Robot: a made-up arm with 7 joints. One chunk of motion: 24 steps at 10 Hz.
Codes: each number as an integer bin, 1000 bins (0 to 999) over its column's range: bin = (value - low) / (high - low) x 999, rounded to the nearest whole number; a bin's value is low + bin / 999 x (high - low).
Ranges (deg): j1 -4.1..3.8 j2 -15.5..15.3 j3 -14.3..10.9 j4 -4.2..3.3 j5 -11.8..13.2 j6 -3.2..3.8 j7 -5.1..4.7
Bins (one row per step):
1: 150 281 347 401 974 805 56
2: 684 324 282 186 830 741 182
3: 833 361 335 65 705 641 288
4: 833 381 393 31 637 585 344
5: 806 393 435 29 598 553 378
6: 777 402 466 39 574 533 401
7: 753 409 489 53 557 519 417
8: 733 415 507 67 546 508 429
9: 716 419 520 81 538 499 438
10: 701 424 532 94 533 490 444
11: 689 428 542 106 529 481 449
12: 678 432 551 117 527 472 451
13: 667 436 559 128 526 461 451
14: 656 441 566 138 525 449 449
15: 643 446 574 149 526 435 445
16: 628 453 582 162 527 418 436
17: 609 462 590 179 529 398 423
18: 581 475 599 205 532 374 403
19: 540 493 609 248 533 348 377
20: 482 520 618 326 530 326 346
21: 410 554 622 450 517 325 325
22: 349 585 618 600 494 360 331
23: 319 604 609 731 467 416 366
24: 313 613 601 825 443 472 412
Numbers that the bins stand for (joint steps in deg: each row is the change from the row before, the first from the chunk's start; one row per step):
1: -2.914 -6.837 -5.547 -1.189 12.574 2.441 -4.551
2: 1.309 -5.511 -7.186 -2.804 8.971 1.992 -3.315
3: 2.487 -4.370 -5.850 -3.712 5.843 1.291 -2.275
4: 2.487 -3.753 -4.386 -3.967 4.141 0.899 -1.725
5: 2.274 -3.383 -3.327 -3.982 3.165 0.675 -1.392
6: 2.044 -3.106 -2.545 -3.907 2.564 0.535 -1.166
7: 1.855 -2.890 -1.965 -3.802 2.139 0.437 -1.009
8: 1.696 -2.705 -1.511 -3.697 1.864 0.360 -0.892
9: 1.562 -2.582 -1.183 -3.592 1.663 0.296 -0.803
10: 1.443 -2.428 -0.880 -3.494 1.538 0.233 -0.744
11: 1.349 -2.304 -0.628 -3.404 1.438 0.170 -0.695
12: 1.262 -2.181 -0.401 -3.322 1.388 0.107 -0.676
13: 1.175 -2.058 -0.199 -3.239 1.363 0.030 -0.676
14: 1.088 -1.904 -0.023 -3.164 1.338 -0.054 -0.695
15: 0.985 -1.749 0.179 -3.081 1.363 -0.152 -0.735
16: 0.866 -1.534 0.381 -2.984 1.388 -0.271 -0.823
17: 0.716 -1.256 0.583 -2.856 1.438 -0.411 -0.950
18: 0.494 -0.855 0.810 -2.661 1.513 -0.579 -1.147
19: 0.170 -0.300 1.062 -2.338 1.538 -0.762 -1.402
20: -0.288 0.532 1.289 -1.753 1.463 -0.916 -1.706
21: -0.858 1.580 1.390 -0.822 1.138 -0.923 -1.912
22: -1.340 2.536 1.289 0.305 0.562 -0.677 -1.853
23: -1.577 3.122 1.062 1.288 -0.113 -0.285 -1.510
24: -1.625 3.399 0.860 1.994 -0.714 0.107 -1.058

